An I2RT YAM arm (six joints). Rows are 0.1 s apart.
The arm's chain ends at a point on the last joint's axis. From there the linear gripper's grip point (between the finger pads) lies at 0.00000 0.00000 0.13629 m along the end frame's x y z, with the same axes.
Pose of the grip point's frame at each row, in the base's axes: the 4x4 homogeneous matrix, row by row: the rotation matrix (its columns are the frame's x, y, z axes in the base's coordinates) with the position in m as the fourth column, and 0 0 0 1 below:
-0.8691, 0.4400, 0.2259, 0.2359; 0.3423, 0.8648, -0.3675, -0.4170; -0.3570, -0.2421, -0.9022, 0.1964; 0, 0, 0, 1
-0.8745, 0.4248, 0.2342, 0.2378; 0.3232, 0.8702, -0.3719, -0.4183; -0.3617, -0.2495, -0.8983, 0.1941; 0, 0, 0, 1
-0.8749, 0.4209, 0.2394, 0.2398; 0.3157, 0.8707, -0.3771, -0.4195; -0.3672, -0.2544, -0.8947, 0.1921; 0, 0, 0, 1
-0.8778, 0.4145, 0.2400, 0.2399; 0.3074, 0.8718, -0.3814, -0.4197; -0.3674, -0.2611, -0.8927, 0.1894; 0, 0, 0, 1
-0.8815, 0.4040, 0.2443, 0.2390; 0.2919, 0.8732, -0.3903, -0.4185; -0.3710, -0.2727, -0.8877, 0.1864; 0, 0, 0, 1
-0.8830, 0.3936, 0.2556, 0.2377; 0.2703, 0.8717, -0.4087, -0.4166; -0.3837, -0.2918, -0.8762, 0.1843; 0, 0, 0, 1
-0.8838, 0.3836, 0.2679, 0.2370; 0.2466, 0.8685, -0.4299, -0.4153; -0.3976, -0.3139, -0.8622, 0.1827; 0, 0, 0, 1
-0.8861, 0.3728, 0.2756, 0.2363; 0.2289, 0.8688, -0.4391, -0.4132; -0.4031, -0.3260, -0.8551, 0.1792; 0, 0, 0, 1
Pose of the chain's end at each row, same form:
-0.8691, 0.4400, 0.2259, 0.2051; 0.3423, 0.8648, -0.3675, -0.3669; -0.3570, -0.2421, -0.9022, 0.3194; 0, 0, 0, 1
-0.8745, 0.4248, 0.2342, 0.2059; 0.3232, 0.8702, -0.3719, -0.3676; -0.3617, -0.2495, -0.8983, 0.3165; 0, 0, 0, 1
-0.8749, 0.4209, 0.2394, 0.2072; 0.3157, 0.8707, -0.3771, -0.3681; -0.3672, -0.2544, -0.8947, 0.3140; 0, 0, 0, 1
-0.8778, 0.4145, 0.2400, 0.2072; 0.3074, 0.8718, -0.3814, -0.3677; -0.3674, -0.2611, -0.8927, 0.3111; 0, 0, 0, 1
-0.8815, 0.4040, 0.2443, 0.2057; 0.2919, 0.8732, -0.3903, -0.3653; -0.3710, -0.2727, -0.8877, 0.3074; 0, 0, 0, 1
-0.8830, 0.3936, 0.2556, 0.2029; 0.2703, 0.8717, -0.4087, -0.3609; -0.3837, -0.2918, -0.8762, 0.3037; 0, 0, 0, 1
-0.8838, 0.3836, 0.2679, 0.2005; 0.2466, 0.8685, -0.4299, -0.3567; -0.3976, -0.3139, -0.8622, 0.3002; 0, 0, 0, 1
-0.8861, 0.3728, 0.2756, 0.1987; 0.2289, 0.8688, -0.4391, -0.3534; -0.4031, -0.3260, -0.8551, 0.2957; 0, 0, 0, 1

